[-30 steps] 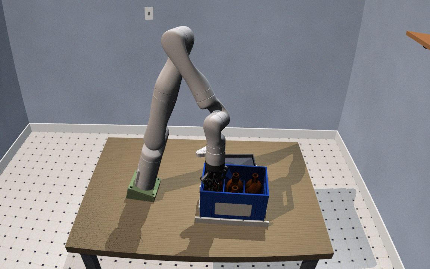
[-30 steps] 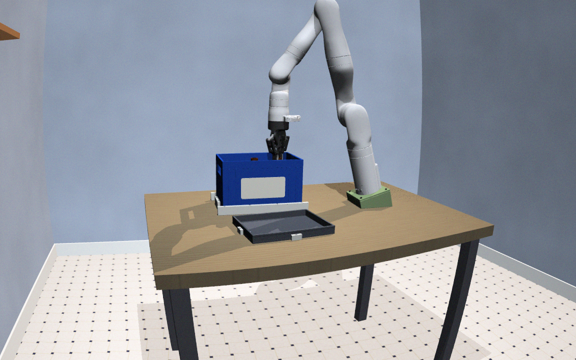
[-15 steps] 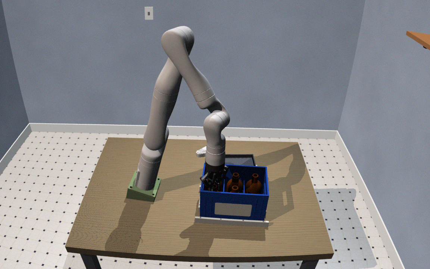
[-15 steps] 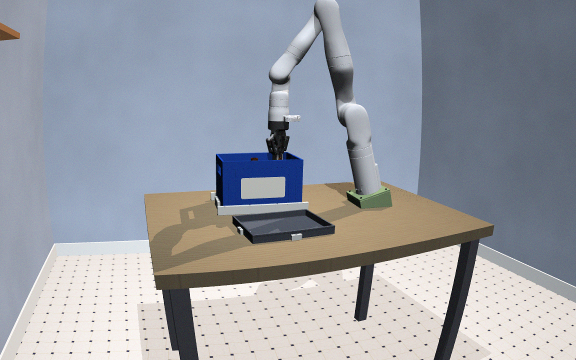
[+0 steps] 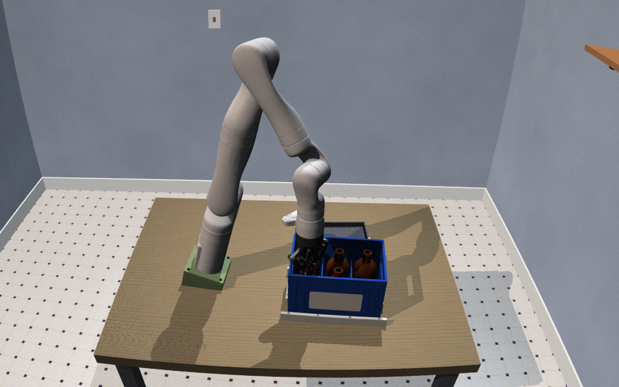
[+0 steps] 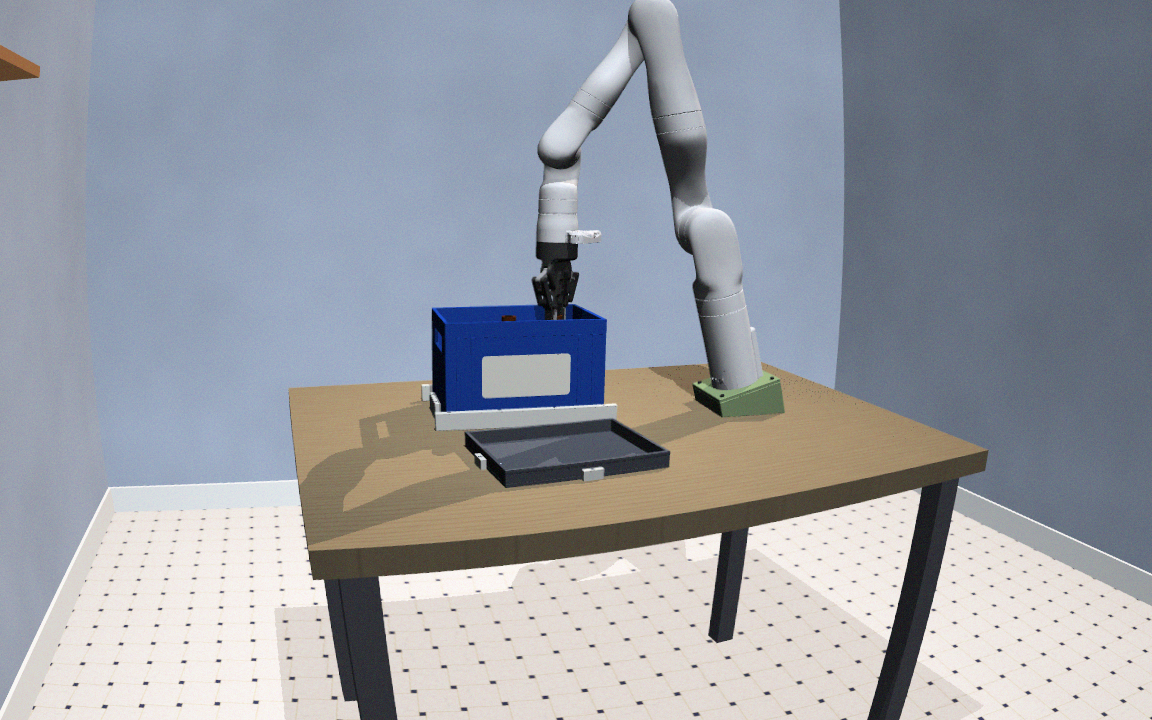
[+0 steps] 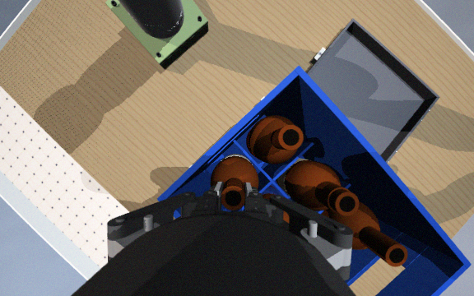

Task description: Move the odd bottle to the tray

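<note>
The blue crate is 9 cm ahead of my hand, 7 cm below it and 3 cm to the left of it. The rest, counted from my hand: dark grey tray 30 cm to the left, 14 cm below, 12 cm ahead.
</note>
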